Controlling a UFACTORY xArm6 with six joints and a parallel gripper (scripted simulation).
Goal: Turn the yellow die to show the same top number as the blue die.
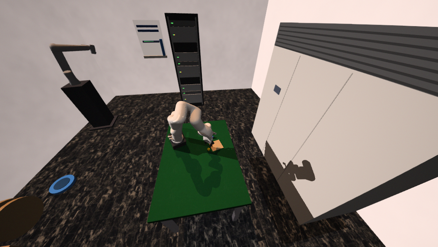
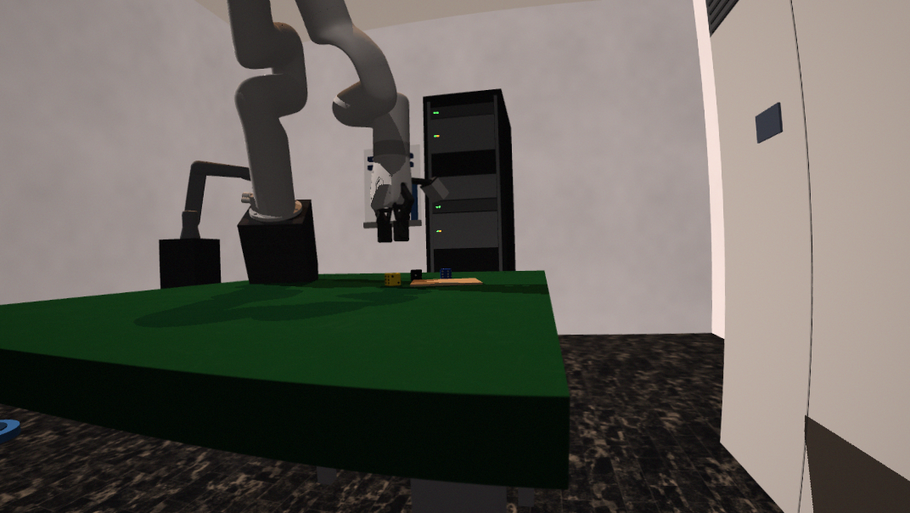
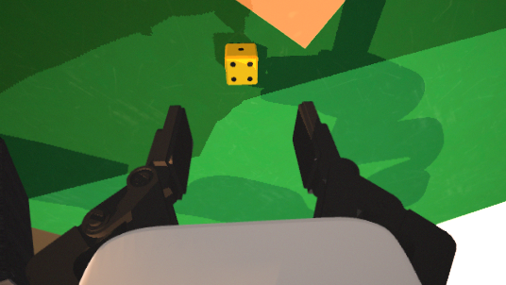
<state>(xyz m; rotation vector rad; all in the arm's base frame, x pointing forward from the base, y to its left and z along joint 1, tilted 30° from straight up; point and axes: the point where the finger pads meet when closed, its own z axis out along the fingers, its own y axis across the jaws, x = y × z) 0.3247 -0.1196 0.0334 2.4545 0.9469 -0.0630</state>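
The yellow die lies 90 mm below my hand. Round my hand: black die 20 mm ahead, 150 mm to the left, 90 mm below; then blue die 90 mm ahead, 170 mm to the left, 90 mm below; then mat 100 mm ahead, 40 mm to the left, 100 mm below.
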